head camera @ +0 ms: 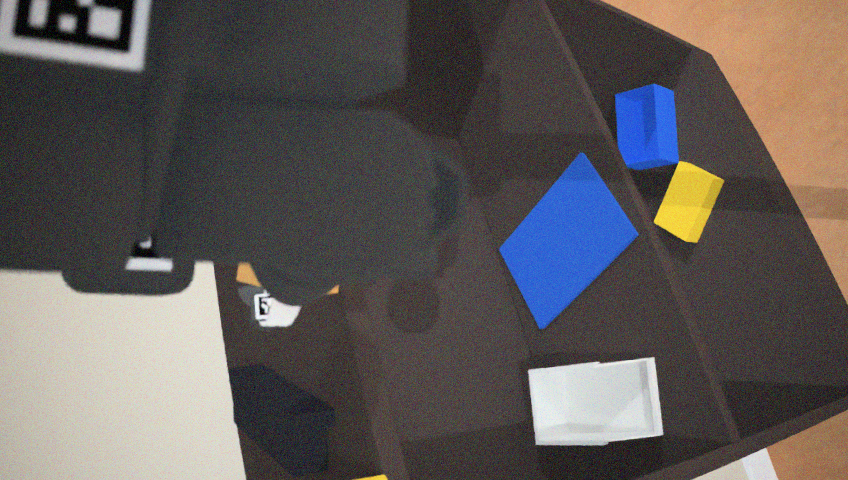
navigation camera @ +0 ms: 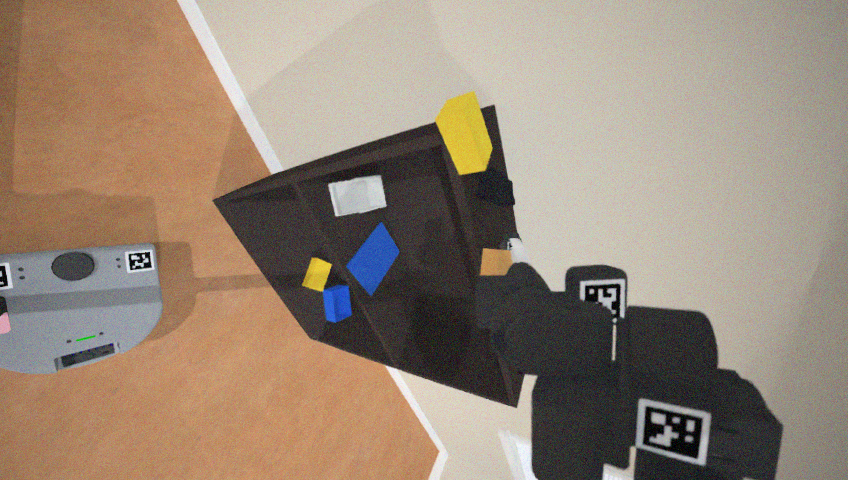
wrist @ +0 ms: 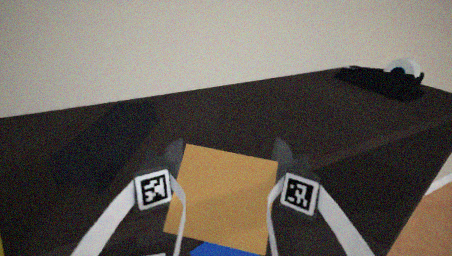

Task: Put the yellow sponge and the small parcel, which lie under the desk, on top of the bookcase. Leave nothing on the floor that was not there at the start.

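Frame: origin at the robot's base, x ahead, y left, z up, level; metres.
Where they show: gripper, between the fingertips: (wrist: 226, 157); robot's base, origin of its link: (navigation camera: 74, 264).
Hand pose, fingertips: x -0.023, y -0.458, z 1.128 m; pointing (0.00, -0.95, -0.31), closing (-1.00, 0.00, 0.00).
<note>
Each offset is from my fingertips to the top centre of the thing. "*": to the spot under its first point.
My gripper (wrist: 226, 157) is shut on the small parcel @(dy +0.034, dx +0.001, dz +0.030 m) (head camera: 245, 273) (navigation camera: 494, 261) (wrist: 222, 202), a tan box between both fingertips. It holds the parcel over the top of the dark brown bookcase (head camera: 285, 353) (navigation camera: 490, 224) (wrist: 240, 115); the gap below is hard to judge. A large yellow block @(dy +0.062, dx +0.214, dz -0.023 m) (navigation camera: 464, 133) is at one end of the bookcase top in the navigation view. A smaller yellow block @(dy -0.288, dx -0.141, dz -0.983 m) (head camera: 687, 202) (navigation camera: 316, 274) lies in the lower part of the bookcase. I cannot tell which one is the sponge. The desk does not show.
A tape dispenser @(dy -0.355, dx -0.322, dz +0.002 m) (wrist: 402, 75) stands at the far right of the bookcase top. A white bin @(* dy -0.125, dx +0.181, dz -0.504 m) (head camera: 595, 401) (navigation camera: 357, 195), a flat blue thing @(dy -0.196, dx -0.031, dz -0.508 m) (head camera: 568, 240) (navigation camera: 373, 258) and a blue box @(dy -0.378, dx -0.307, dz -0.953 m) (head camera: 647, 126) (navigation camera: 337, 303) are in the shelves. The wall (navigation camera: 654, 148) is behind.
</note>
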